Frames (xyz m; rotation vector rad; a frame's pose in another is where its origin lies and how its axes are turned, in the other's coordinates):
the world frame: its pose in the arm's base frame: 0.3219 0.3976 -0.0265 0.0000 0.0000 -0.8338
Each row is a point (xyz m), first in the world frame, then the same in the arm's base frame.
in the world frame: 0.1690 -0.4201 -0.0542
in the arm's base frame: 0.1244 -0.0099 -0.0807
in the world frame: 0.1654 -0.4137 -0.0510
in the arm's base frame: 0.1267 -0.0029 -0.0775
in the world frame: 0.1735 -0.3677 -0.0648
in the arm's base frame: 0.1662 0.0220 -0.0913
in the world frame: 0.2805 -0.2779 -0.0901
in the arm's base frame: 0.3046 0.0031 -0.1166
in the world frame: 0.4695 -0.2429 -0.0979
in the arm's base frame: 0.4576 -0.1133 -0.1244
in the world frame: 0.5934 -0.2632 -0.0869
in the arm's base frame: 0.5258 -0.2187 -0.1134
